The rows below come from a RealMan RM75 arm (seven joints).
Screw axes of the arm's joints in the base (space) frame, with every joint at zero. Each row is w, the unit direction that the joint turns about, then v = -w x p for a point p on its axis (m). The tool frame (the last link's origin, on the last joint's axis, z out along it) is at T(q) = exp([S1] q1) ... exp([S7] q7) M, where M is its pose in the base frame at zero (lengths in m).
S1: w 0 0 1 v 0.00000 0.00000 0.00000
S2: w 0 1 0 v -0.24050 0.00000 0.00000
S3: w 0 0 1 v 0.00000 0.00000 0.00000
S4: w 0 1 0 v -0.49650 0.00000 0.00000
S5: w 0 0 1 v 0.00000 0.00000 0.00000
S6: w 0 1 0 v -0.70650 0.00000 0.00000
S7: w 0 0 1 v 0.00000 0.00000 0.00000
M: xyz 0.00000 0.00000 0.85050 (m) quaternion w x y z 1 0 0 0
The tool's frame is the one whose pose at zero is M.
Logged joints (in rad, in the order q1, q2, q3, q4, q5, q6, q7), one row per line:
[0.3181 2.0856 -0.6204 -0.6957 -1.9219 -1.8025 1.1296]
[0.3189 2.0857 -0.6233 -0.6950 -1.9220 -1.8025 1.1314]
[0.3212 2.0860 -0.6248 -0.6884 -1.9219 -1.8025 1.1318]
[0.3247 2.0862 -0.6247 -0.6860 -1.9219 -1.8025 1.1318]
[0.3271 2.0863 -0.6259 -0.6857 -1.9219 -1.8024 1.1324]
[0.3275 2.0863 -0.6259 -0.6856 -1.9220 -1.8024 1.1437]
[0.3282 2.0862 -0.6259 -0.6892 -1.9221 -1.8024 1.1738]
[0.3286 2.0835 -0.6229 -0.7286 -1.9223 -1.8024 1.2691]
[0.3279 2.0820 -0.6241 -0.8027 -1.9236 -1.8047 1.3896]
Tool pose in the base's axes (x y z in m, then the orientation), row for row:
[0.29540 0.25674 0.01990 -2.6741 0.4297 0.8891]
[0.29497 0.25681 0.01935 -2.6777 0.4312 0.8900]
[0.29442 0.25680 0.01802 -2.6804 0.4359 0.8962]
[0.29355 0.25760 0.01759 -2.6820 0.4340 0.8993]
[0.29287 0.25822 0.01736 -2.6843 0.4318 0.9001]
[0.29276 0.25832 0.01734 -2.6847 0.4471 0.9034]
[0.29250 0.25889 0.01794 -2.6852 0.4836 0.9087]
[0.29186 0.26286 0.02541 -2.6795 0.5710 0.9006]
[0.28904 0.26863 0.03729 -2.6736 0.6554 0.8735]
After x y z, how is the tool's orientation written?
As a rotation vector, in radians.
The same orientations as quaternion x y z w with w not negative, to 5 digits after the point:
[-0.92817 0.14915 0.30860 0.14498]
[-0.92842 0.14951 0.30858 0.14306]
[-0.92801 0.15092 0.31028 0.14049]
[-0.92800 0.15017 0.31117 0.13941]
[-0.92826 0.14932 0.31126 0.13839]
[-0.92742 0.15445 0.31208 0.13652]
[-0.92550 0.16668 0.31320 0.13253]
[-0.92142 0.19635 0.30970 0.12849]
[-0.91832 0.22512 0.30003 0.12644]

